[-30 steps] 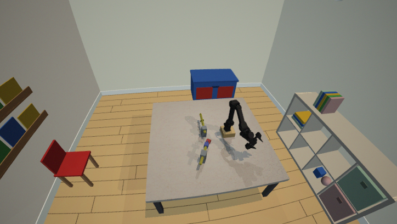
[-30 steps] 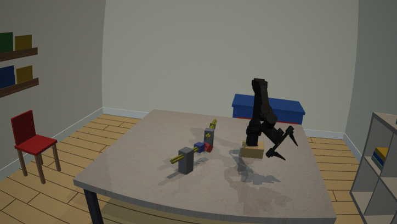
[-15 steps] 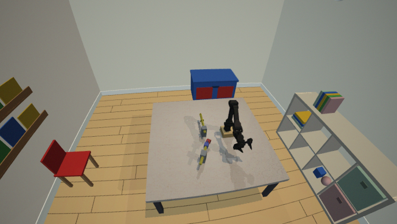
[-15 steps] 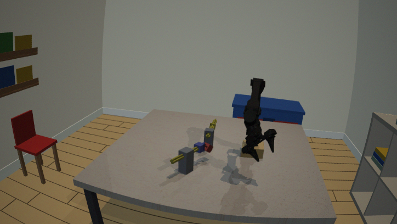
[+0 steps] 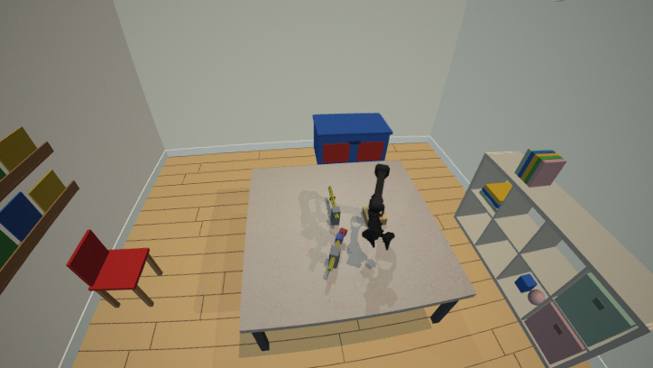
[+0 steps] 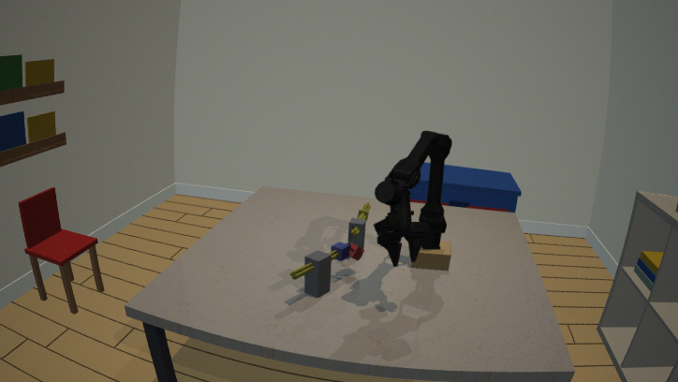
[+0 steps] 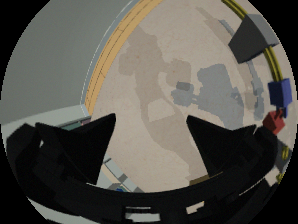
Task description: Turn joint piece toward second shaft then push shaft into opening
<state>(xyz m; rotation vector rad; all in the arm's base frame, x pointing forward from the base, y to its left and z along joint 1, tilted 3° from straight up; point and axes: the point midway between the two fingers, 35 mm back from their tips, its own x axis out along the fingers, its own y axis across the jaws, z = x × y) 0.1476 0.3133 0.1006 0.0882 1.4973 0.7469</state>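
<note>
The red joint piece lies 220 mm to the right of my gripper tip, 130 mm ahead of it and 60 mm below it.
</note>
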